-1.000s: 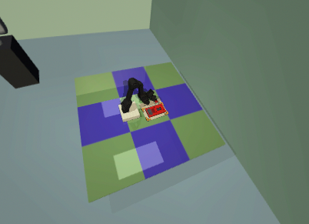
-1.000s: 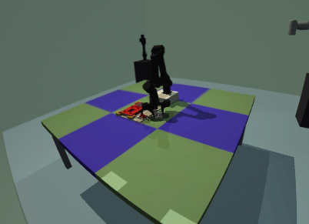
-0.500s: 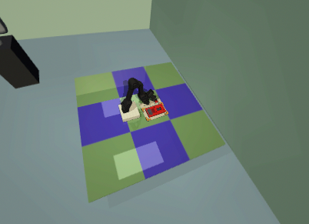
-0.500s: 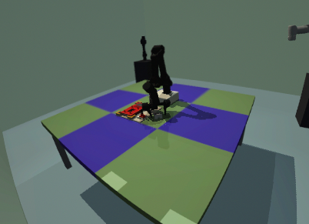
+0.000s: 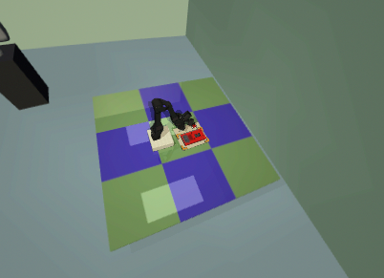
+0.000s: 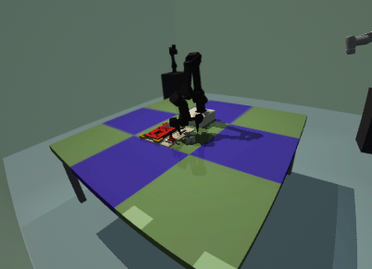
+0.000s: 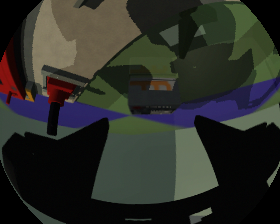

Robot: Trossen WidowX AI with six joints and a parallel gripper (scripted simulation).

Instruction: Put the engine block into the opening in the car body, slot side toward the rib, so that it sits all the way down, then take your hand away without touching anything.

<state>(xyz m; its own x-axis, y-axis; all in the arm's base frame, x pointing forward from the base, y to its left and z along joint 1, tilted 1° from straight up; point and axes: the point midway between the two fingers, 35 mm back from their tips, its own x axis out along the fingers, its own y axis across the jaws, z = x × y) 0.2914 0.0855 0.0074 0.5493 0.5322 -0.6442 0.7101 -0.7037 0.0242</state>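
Right now the engine block is 1 cm ahead of my gripper tip, 1 cm to the left of it and 3 cm below it.
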